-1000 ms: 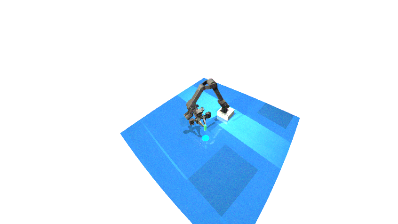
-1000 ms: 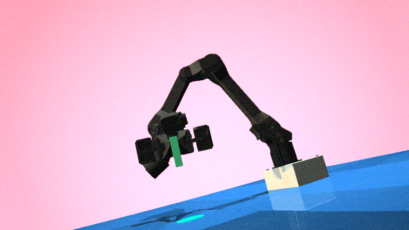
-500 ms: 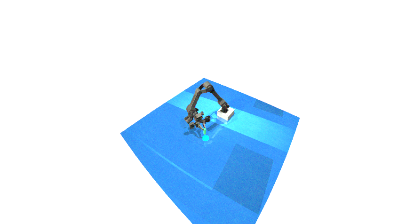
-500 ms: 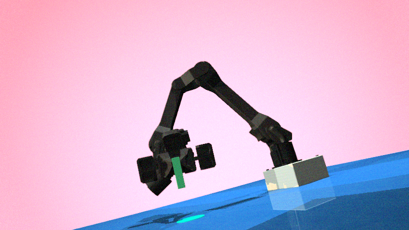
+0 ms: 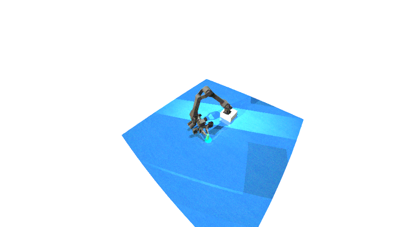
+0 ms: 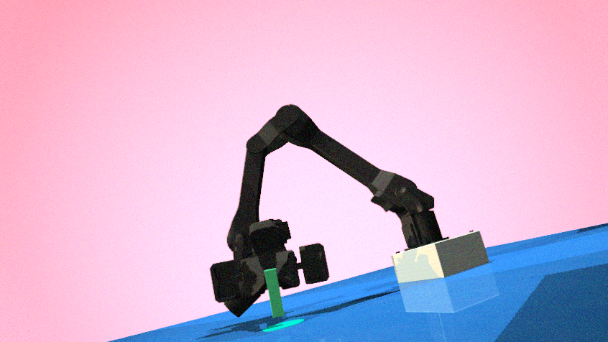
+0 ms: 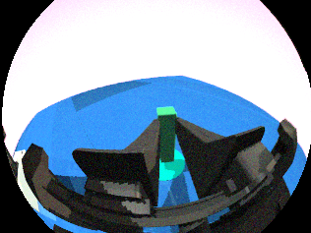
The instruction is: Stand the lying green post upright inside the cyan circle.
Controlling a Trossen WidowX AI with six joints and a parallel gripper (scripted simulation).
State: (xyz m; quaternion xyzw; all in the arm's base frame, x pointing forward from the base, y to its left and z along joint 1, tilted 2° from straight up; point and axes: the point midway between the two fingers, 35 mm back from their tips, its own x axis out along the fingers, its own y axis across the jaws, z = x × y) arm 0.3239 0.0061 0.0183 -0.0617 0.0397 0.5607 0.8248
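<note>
The cyan circle lies 7 cm below my gripper tip. From my gripper tip the other things lie so: green post: 2 cm below.
</note>
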